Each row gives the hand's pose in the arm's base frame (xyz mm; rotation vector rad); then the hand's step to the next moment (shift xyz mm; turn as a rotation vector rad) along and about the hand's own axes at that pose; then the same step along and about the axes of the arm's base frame.
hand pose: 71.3 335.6 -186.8 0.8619 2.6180 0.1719
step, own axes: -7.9 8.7 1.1 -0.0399 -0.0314 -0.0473
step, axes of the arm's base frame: 11.0 2.3 3.5 -0.0060 -0.0489 0.0489
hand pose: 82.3 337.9 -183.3 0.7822 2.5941 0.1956
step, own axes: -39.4 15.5 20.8 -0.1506 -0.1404 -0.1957
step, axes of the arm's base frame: 46.4 -8.7 -0.9 -0.0411 -0.2028 0.1946
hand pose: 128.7 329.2 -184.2 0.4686 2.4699 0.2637
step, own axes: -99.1 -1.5 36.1 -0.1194 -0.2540 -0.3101
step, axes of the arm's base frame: 96.0 -37.1 23.1 -0.1636 -0.3039 0.2362
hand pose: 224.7 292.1 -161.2 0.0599 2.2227 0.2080
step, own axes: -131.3 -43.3 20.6 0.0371 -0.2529 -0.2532
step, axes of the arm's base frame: 98.2 -55.3 82.7 -0.2148 -0.2773 0.0800
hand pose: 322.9 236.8 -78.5 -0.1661 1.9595 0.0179
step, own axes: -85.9 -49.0 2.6 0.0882 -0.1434 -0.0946
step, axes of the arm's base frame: 40.8 -39.0 81.3 -0.1021 -0.1601 -0.0353
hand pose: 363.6 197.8 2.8 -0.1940 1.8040 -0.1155
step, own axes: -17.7 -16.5 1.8 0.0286 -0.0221 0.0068
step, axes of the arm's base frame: 7.0 -12.7 19.4 0.0016 -0.0270 -0.0249
